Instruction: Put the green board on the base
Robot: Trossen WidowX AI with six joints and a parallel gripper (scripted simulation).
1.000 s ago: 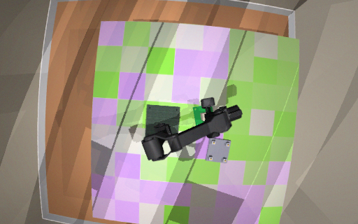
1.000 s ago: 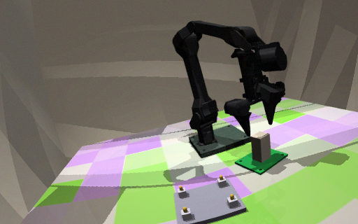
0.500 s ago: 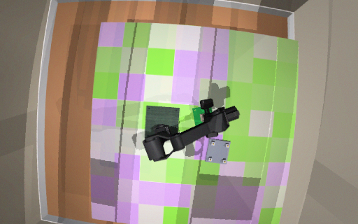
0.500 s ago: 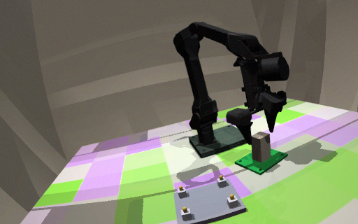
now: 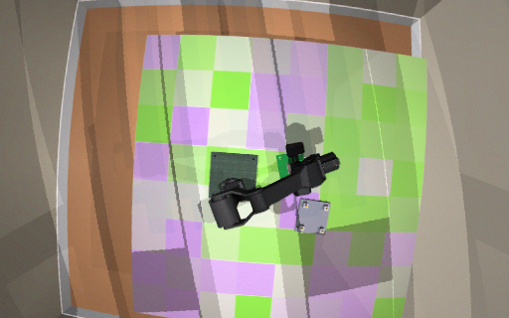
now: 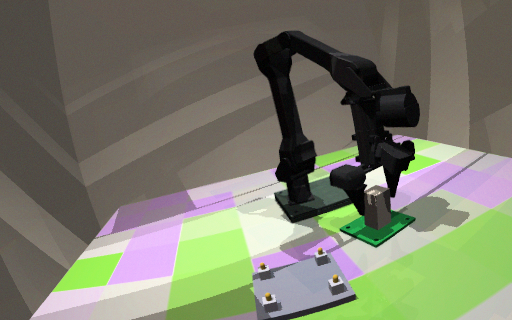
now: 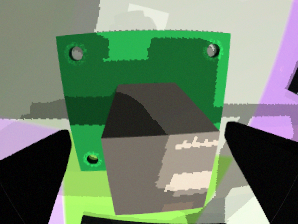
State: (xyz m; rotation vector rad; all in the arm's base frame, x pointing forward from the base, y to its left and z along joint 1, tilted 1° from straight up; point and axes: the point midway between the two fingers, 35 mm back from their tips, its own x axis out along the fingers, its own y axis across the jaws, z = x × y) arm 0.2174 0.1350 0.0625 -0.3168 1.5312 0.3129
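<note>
My gripper tip is 2 cm above the green board. Round my gripper tip: grey base (19 cm to the right, 13 cm ahead, 4 cm below).
</note>
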